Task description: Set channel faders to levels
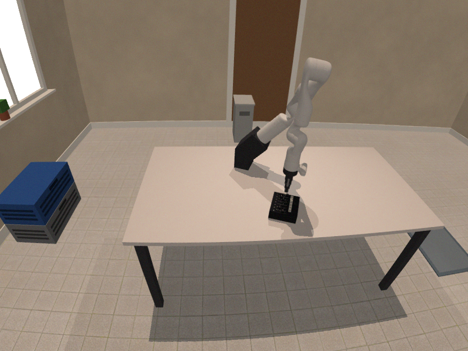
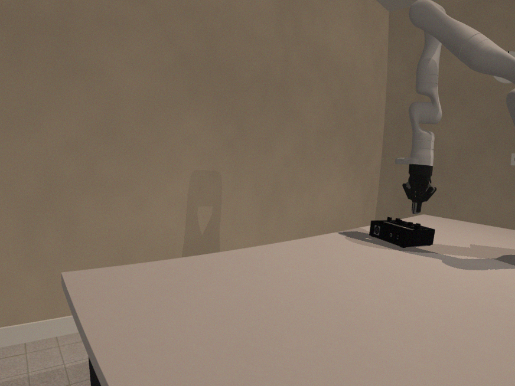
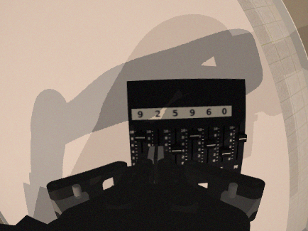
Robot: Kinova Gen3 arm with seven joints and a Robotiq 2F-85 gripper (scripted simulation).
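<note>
The master fader cap lies 110 mm ahead of my hand, 20 mm to the right of it and 50 mm below it.
</note>
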